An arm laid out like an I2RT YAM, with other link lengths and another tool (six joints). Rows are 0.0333 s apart.
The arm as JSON. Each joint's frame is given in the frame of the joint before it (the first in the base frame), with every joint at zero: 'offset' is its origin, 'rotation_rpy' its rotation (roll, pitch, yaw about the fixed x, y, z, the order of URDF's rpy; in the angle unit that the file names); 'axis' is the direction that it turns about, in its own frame. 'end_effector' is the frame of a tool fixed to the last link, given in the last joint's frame.
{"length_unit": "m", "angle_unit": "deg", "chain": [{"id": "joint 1", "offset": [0.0, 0.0, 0.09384], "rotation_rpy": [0.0, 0.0, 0.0], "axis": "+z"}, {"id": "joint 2", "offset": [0.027, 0.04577, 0.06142], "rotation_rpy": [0.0, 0.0, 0.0], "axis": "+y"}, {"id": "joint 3", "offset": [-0.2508, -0.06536, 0.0], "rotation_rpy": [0.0, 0.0, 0.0], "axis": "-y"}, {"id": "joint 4", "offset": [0.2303, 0.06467, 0.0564], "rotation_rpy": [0.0, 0.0, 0.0], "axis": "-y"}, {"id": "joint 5", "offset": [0.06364, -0.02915, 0.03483], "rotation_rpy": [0.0, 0.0, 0.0], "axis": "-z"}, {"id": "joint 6", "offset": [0.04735, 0.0, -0.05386], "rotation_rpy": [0.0, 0.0, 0.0], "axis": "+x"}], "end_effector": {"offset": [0.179, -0.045, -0.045], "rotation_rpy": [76.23, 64.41, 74.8]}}
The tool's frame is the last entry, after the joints.
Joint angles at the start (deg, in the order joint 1, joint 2, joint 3, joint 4, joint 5, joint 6):
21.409 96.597 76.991 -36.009 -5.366 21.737
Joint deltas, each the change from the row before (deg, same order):
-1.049 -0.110 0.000 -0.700 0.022 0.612
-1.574 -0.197 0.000 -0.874 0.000 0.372
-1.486 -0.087 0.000 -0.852 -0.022 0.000
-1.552 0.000 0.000 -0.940 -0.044 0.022
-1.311 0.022 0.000 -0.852 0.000 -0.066
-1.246 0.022 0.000 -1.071 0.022 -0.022
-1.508 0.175 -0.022 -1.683 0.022 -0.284
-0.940 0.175 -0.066 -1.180 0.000 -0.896
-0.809 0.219 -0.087 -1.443 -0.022 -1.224
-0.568 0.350 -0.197 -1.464 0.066 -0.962
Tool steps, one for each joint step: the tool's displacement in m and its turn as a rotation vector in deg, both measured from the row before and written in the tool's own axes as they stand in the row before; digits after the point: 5 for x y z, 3 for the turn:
-0.00268 -0.00673 -0.00176 0.955 -0.099 1.433
-0.00518 -0.00937 -0.00241 1.185 -0.264 1.619
-0.00477 -0.00926 -0.00185 1.146 -0.141 1.194
-0.00436 -0.01002 -0.00164 1.277 -0.024 1.286
-0.00356 -0.00880 -0.00139 1.141 0.018 1.013
-0.00244 -0.00928 -0.00180 1.286 0.192 1.016
-0.00121 -0.01316 -0.00225 1.913 0.639 1.001
-0.00048 -0.00931 -0.00117 1.264 0.607 -0.072
0.00116 -0.00991 -0.00142 1.376 0.938 -0.491
0.00345 -0.00993 -0.00083 1.540 1.187 -0.432

